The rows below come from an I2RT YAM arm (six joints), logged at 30 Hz.
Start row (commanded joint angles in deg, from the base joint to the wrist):
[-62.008, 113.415, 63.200, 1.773, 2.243, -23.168]
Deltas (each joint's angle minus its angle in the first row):
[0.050, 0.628, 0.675, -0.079, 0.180, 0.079]
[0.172, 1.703, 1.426, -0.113, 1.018, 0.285]
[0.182, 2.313, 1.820, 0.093, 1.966, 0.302]
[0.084, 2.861, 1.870, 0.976, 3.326, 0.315]
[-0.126, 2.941, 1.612, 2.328, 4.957, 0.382]
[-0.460, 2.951, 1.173, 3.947, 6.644, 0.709]
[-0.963, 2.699, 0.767, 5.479, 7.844, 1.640]
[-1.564, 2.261, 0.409, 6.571, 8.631, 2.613]
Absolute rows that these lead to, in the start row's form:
[-61.958, 114.043, 63.875, 1.694, 2.423, -23.089]
[-61.836, 115.118, 64.626, 1.660, 3.261, -22.883]
[-61.826, 115.728, 65.020, 1.866, 4.209, -22.866]
[-61.924, 116.276, 65.070, 2.749, 5.569, -22.853]
[-62.134, 116.356, 64.812, 4.101, 7.200, -22.786]
[-62.468, 116.366, 64.373, 5.720, 8.887, -22.459]
[-62.971, 116.114, 63.967, 7.252, 10.087, -21.528]
[-63.572, 115.676, 63.609, 8.344, 10.874, -20.555]

